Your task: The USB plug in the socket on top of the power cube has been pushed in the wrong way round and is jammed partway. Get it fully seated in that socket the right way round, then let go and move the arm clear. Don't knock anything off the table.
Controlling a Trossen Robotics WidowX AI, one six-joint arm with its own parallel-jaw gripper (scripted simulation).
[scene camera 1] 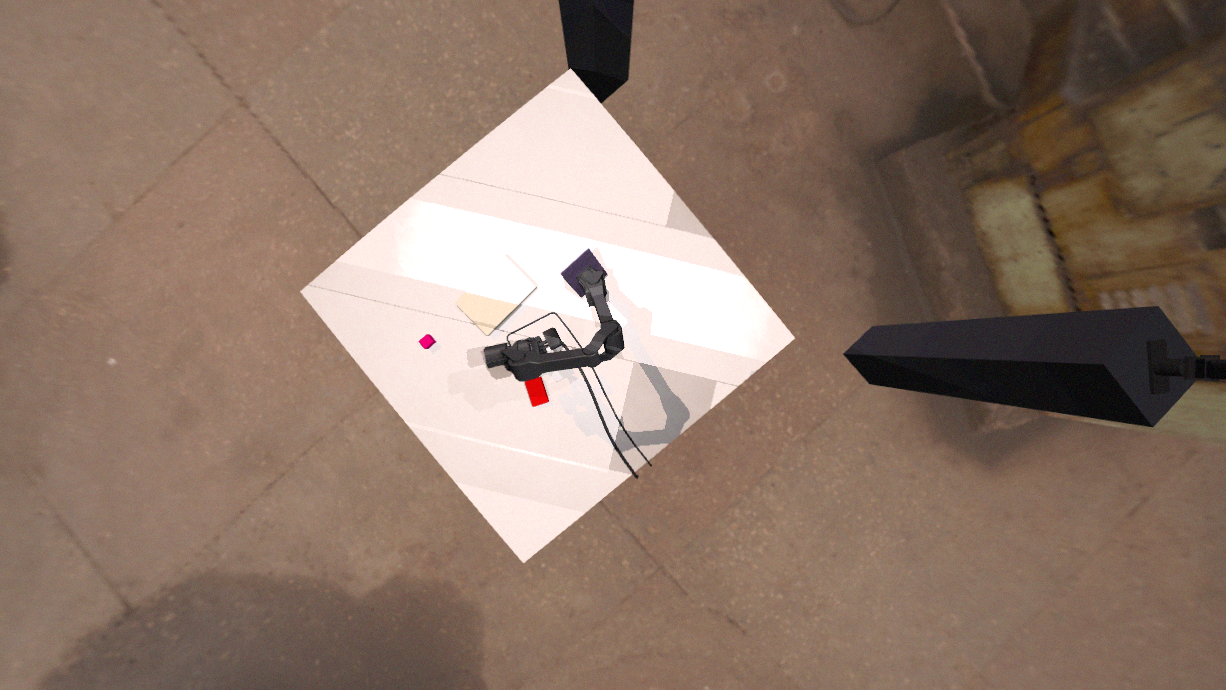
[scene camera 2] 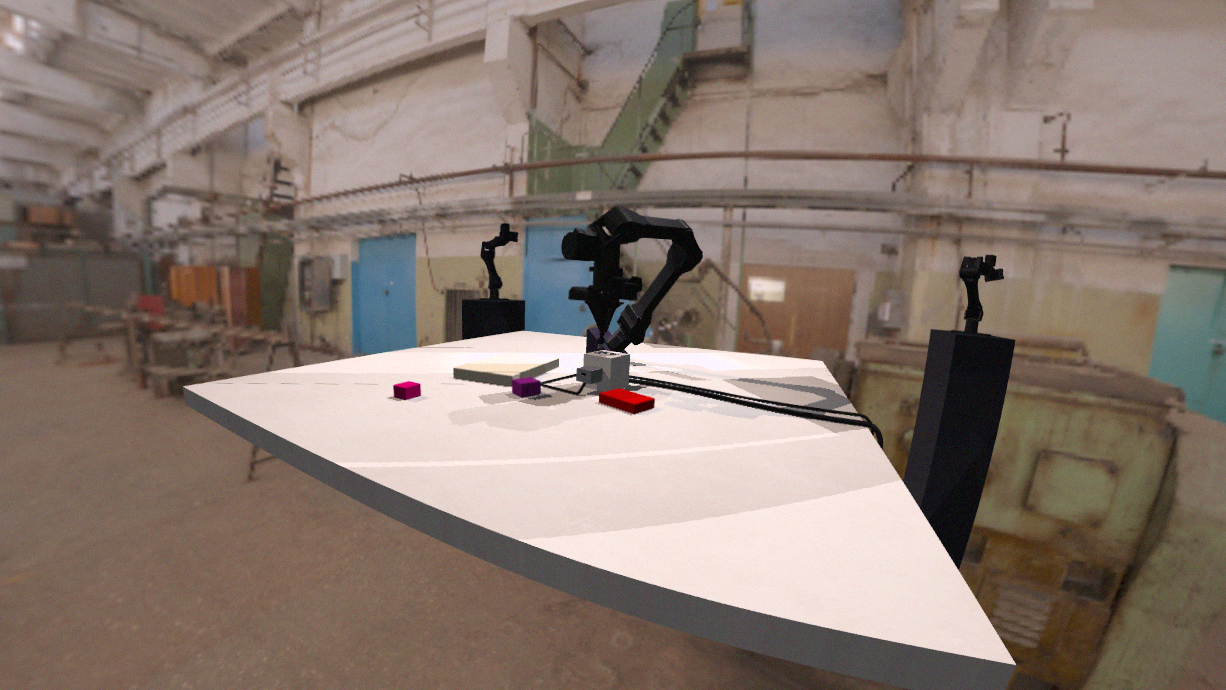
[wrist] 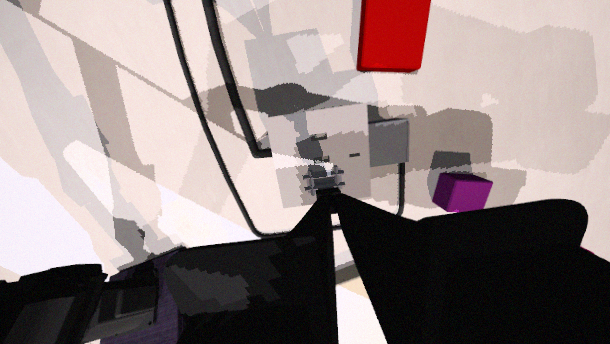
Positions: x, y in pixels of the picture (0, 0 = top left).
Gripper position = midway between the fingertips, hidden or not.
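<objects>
A dark USB plug is held by my gripper (scene camera 2: 603, 332).
</objects>
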